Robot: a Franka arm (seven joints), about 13 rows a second.
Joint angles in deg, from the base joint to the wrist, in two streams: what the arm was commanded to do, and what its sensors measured. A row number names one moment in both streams.
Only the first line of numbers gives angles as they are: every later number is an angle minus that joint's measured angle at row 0.
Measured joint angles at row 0:
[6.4 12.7 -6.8 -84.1 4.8 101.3 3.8]
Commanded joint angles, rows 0 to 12:
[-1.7 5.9 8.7 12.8 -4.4 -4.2 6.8]
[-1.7 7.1 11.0 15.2 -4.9 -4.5 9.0]
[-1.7 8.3 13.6 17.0 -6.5 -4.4 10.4]
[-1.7 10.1 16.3 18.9 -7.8 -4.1 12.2]
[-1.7 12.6 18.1 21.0 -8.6 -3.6 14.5]
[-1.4 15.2 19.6 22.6 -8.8 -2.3 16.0]
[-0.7 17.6 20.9 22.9 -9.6 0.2 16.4]
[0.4 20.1 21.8 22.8 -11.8 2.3 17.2]
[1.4 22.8 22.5 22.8 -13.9 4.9 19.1]
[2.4 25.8 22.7 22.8 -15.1 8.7 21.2]
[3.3 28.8 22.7 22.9 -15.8 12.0 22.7]
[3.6 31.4 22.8 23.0 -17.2 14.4 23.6]
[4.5 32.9 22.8 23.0 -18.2 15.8 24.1]
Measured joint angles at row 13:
[3.4 28.0 22.1 18.5 -15.2 14.1 21.6]
